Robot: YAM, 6 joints.
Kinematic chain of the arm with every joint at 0, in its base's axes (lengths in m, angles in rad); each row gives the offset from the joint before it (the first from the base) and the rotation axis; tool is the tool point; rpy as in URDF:
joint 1: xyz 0 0 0.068 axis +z
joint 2: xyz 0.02 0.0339 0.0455 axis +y
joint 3: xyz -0.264 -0.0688 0 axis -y
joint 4: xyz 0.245 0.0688 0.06 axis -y
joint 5: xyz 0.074 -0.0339 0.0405 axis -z
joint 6: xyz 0.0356 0 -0.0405 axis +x
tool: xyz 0 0 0 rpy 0 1.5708 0
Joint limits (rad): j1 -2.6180..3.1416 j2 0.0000..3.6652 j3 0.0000..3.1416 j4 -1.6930..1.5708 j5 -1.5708..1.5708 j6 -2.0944..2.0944
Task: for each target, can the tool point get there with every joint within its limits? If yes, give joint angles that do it. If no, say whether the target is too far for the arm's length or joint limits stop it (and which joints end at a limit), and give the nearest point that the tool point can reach.
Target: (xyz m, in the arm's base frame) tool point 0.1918 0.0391 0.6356
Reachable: yes | joints 0.1980 1.3101 1.8774 0.3176 -0.0177 -0.1515
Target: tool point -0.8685 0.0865 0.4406
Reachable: no: too far | nearest point -0.6014 0.0599 0.3376 | short by 0.288 m
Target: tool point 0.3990 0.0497 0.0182
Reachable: yes | joints 0.0916 2.3351 0.9737 0.7810 -0.3749 1.5702
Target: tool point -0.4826 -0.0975 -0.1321
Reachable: no: joint limits stop it (at a limit: joint 1) | nearest point -0.4826 -0.0356 -0.1321 | short by 0.062 m
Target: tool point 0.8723 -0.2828 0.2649
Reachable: no: too far | nearest point 0.6061 -0.1965 0.2177 | short by 0.284 m
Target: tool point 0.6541 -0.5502 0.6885
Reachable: no: too far | nearest point 0.4097 -0.3446 0.4685 | short by 0.388 m
